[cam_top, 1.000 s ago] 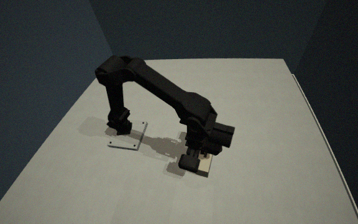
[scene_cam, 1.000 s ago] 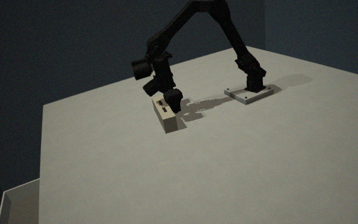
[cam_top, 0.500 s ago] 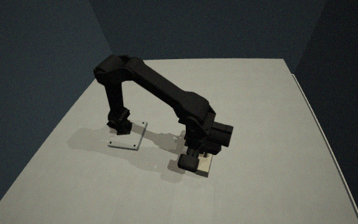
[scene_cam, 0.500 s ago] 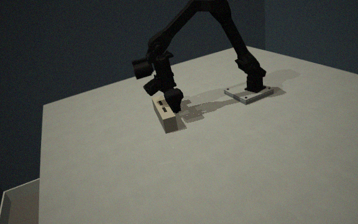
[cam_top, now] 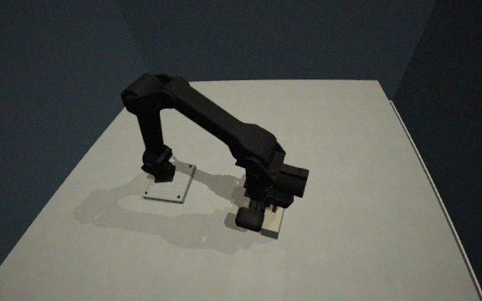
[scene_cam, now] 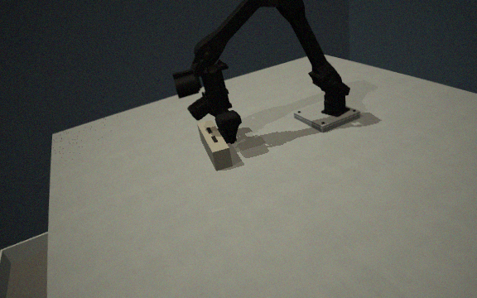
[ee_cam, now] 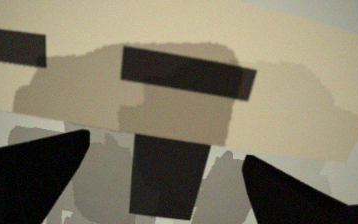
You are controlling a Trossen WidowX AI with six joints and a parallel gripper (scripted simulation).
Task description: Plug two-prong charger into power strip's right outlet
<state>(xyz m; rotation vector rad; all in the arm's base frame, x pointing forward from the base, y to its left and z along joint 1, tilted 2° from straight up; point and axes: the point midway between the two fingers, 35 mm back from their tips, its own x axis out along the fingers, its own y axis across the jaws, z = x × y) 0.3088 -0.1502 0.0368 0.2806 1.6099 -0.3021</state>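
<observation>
The dark two-prong charger is 2 cm ahead of my gripper tip, 1 cm to the right of it and 1 cm above it.
</observation>
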